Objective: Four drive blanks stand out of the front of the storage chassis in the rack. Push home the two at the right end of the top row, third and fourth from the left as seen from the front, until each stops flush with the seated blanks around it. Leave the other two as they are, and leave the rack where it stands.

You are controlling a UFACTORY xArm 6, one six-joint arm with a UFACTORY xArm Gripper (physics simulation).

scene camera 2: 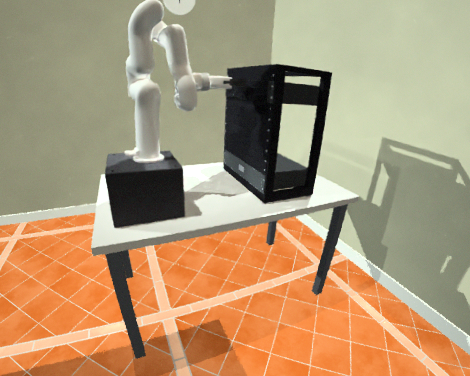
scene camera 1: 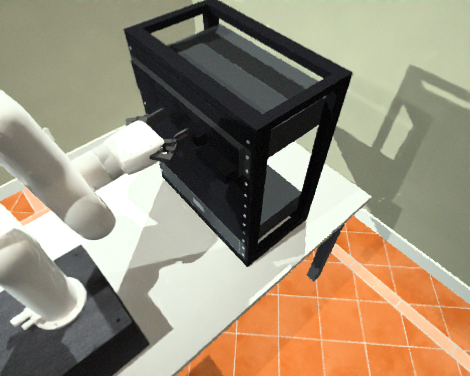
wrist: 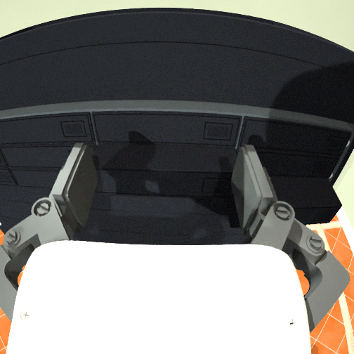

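Pixels of known places: gripper, fingertip midpoint: (scene camera 2: 241,82) (scene camera 1: 177,122); arm's base at its link origin: (scene camera 2: 148,158) (scene camera 1: 59,303).
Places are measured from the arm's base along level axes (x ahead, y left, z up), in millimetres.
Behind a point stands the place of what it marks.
Observation:
The black rack (scene camera 1: 257,200) @[x 481, y -209, z 151 mm] (scene camera 2: 273,175) @[x 494, y -210, z -70 mm] stands upright on the table. The dark storage chassis (wrist: 170,75) fills its upper front. In the wrist view, the top-row third blank (wrist: 150,127) and fourth blank (wrist: 295,136) both look level with the front, partly in shadow. Below them, one blank (wrist: 165,157) stands out in the third column and another blank (wrist: 300,189) stands out lower in the fourth column. My gripper (scene camera 1: 174,120) @[x 422, y -6, z 315 mm] (scene camera 2: 231,83) (wrist: 163,161) is open and empty, its fingers spread either side of the third column, close to the front. Contact is unclear. Front details are too dark in the scene views.
A grey-fronted unit (scene camera 1: 197,202) @[x 484, y 50, z -111 mm] (scene camera 2: 241,168) @[x 482, y 39, z -117 mm] sits at the bottom of the rack. The white table (scene camera 1: 200,280) @[x 326, y -128, z -210 mm] (scene camera 2: 225,215) @[x 254, y -222, z -210 mm] extends before it, with the arm's black base block (scene camera 1: 95,295) @[x 71, y -45, z -2 mm] (scene camera 2: 145,195) @[x -49, y -153, z -93 mm] on it. Walls stand behind the rack.

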